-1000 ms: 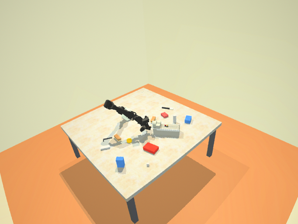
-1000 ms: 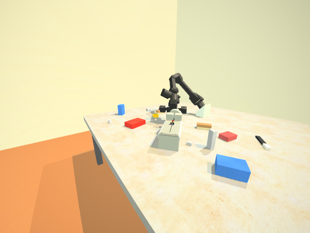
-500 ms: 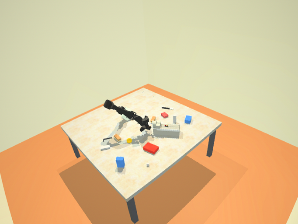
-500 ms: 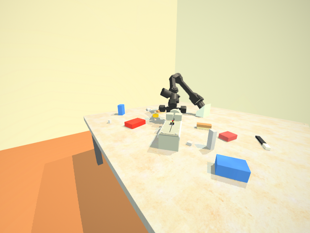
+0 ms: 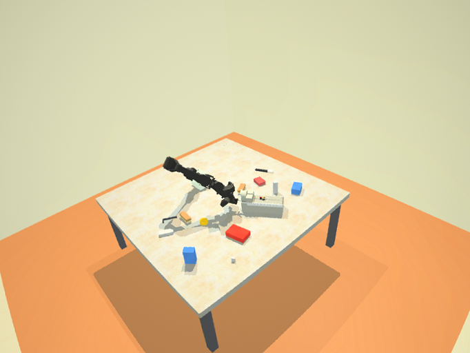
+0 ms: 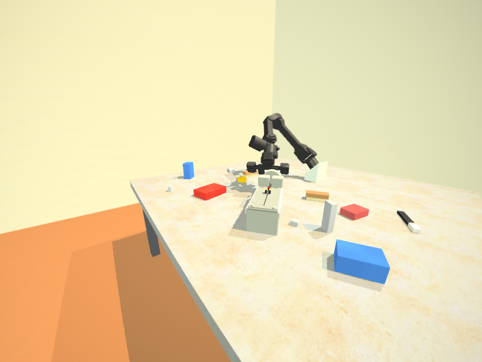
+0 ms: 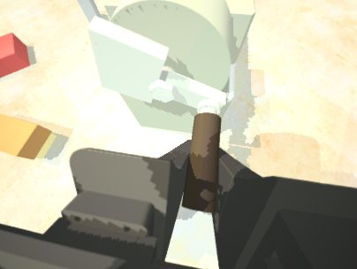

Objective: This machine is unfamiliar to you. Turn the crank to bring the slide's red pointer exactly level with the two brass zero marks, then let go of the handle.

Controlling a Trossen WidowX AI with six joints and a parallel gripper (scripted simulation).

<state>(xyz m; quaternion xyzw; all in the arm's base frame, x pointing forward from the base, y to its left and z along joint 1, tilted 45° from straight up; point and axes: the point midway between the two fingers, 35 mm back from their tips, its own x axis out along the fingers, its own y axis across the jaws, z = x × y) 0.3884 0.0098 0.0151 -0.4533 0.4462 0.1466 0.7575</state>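
The crank is 1 cm behind my gripper tip, 1 cm to the left of it and 3 cm above it. Round my gripper tip: brown crank handle (1 cm behind, 1 cm to the right, 3 cm above); then red pointer (10 cm ahead, 11 cm to the left, 3 cm above); then yellow disc (5 cm behind, 23 cm to the right, 4 cm below).
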